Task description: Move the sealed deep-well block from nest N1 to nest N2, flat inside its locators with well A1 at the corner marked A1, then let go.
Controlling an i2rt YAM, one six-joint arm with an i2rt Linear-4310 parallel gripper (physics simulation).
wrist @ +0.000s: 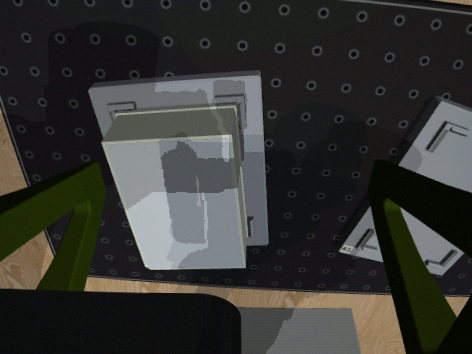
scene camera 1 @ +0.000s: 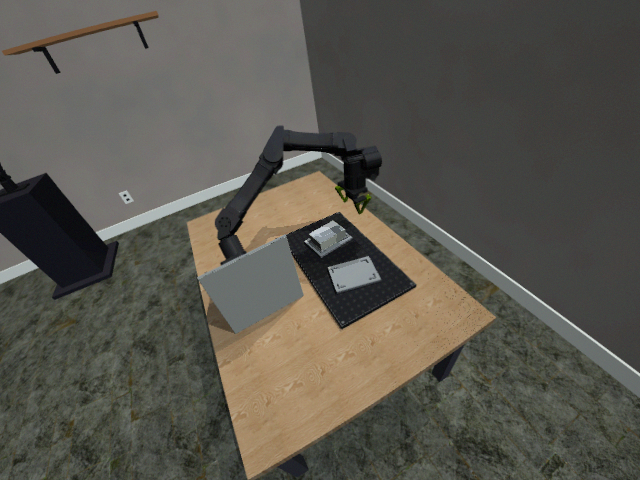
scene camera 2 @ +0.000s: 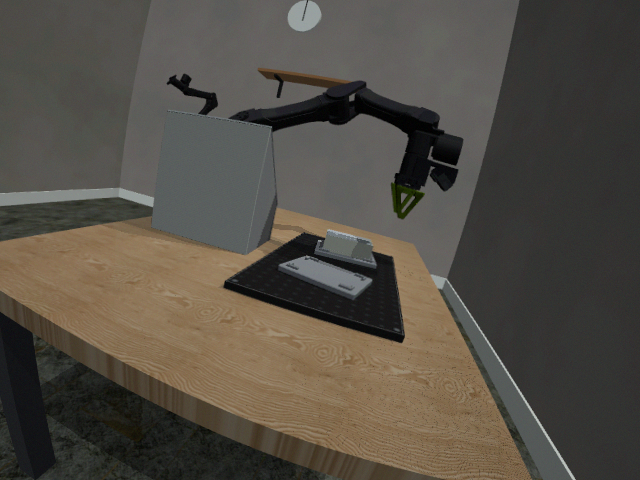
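The sealed deep-well block, pale with a shiny top, sits on nest N1. Nest N2 is a light plate with corner locators and holds nothing; its A1 label shows at its lower left corner in the wrist view. My gripper is open and empty, with green fingers, above and apart from the block. In the wrist view the block lies between the fingertips in outline, nearer the left one. The block's well A1 cannot be made out.
Both nests stand on a black perforated board on the wooden table. A tall grey box-like panel stands beside the board, near the arm's base. Walls rise behind the table.
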